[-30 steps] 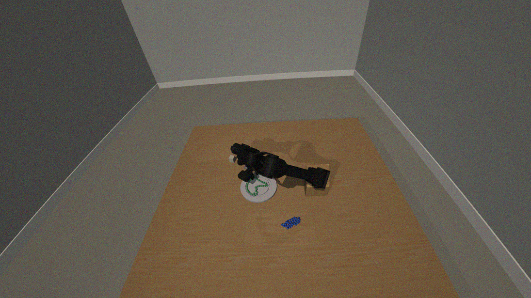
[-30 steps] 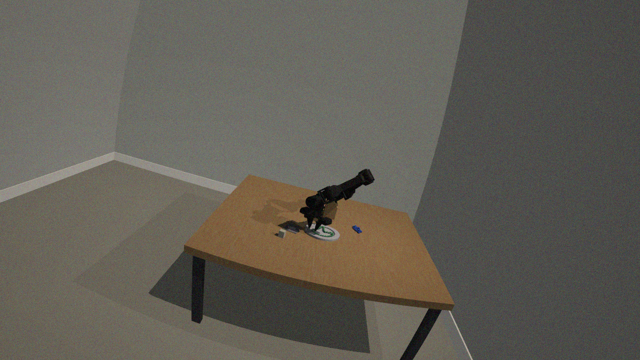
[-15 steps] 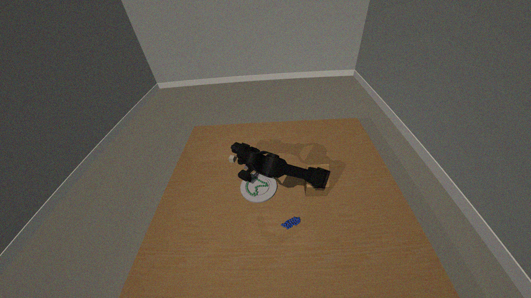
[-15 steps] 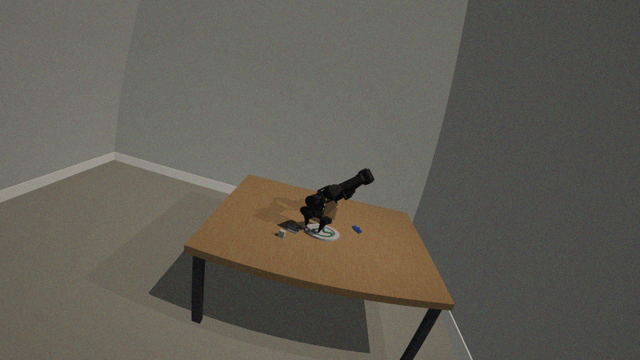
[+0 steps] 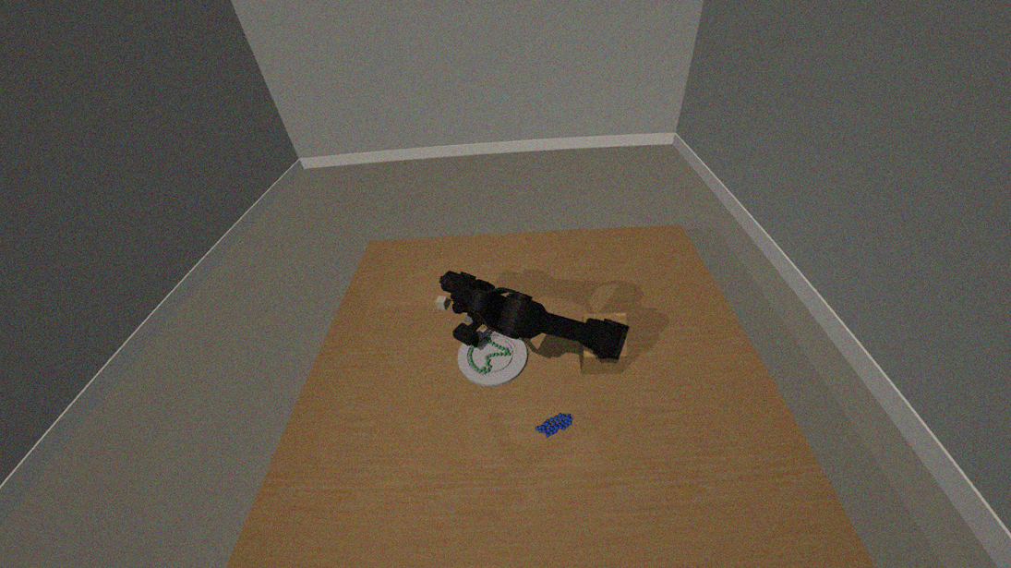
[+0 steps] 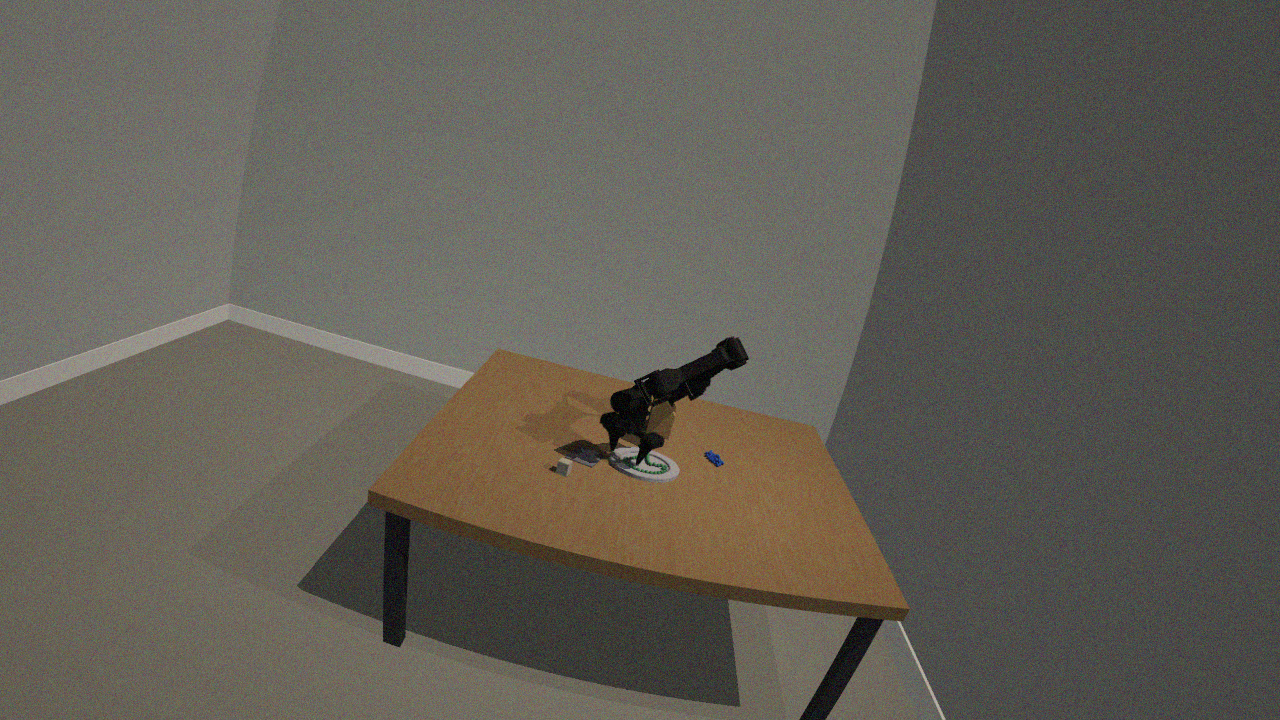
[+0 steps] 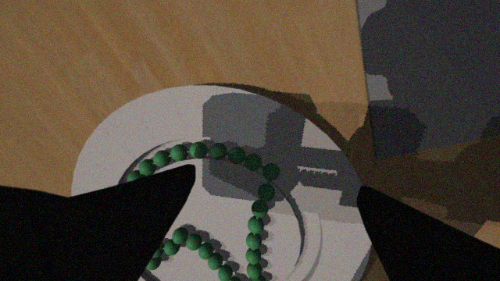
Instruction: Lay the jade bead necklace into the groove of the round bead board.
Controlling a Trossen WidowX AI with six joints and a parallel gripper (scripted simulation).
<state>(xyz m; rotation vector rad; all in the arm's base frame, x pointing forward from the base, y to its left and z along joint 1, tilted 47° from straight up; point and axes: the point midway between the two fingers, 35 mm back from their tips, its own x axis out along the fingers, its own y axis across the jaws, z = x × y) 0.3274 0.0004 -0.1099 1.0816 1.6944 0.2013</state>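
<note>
The round bead board lies 2 cm behind my gripper tip, 6 cm to the left of it and 1 cm below it. Also, from my gripper tip: pale block 16 cm ahead, 14 cm to the right; flat grey plate 2 cm ahead, 11 cm to the right, 2 cm below.
</note>
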